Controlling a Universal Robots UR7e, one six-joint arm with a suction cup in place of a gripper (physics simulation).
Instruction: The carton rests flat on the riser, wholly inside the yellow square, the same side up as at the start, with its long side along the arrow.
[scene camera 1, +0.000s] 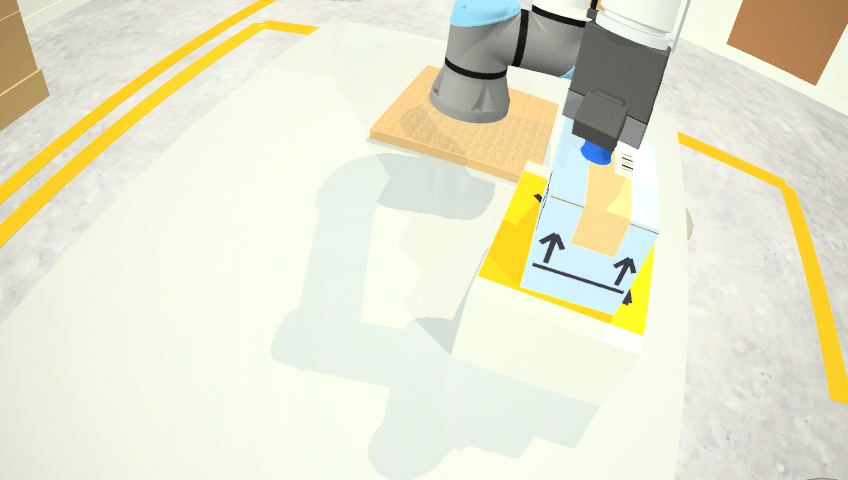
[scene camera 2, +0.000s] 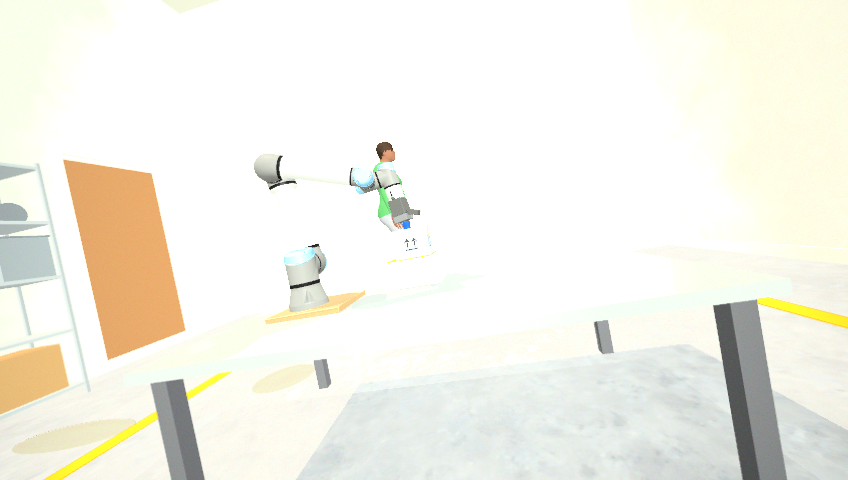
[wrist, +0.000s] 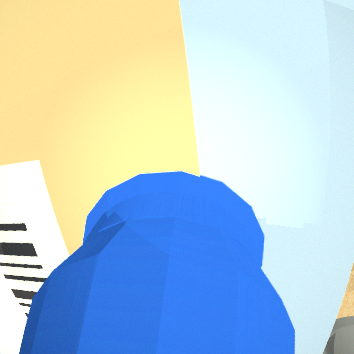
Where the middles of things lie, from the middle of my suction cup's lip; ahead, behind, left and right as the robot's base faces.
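The pale blue carton (scene camera 1: 596, 225) sits 8 cm below my suction cup, 1 cm ahead of it and 2 cm to the left of it. Going by their middles, the carton is the nearest to my suction cup of the things named here. As for the white riser (scene camera 1: 576, 351), it is 20 cm below my suction cup, and also 1 cm behind it and 2 cm to the left of it.
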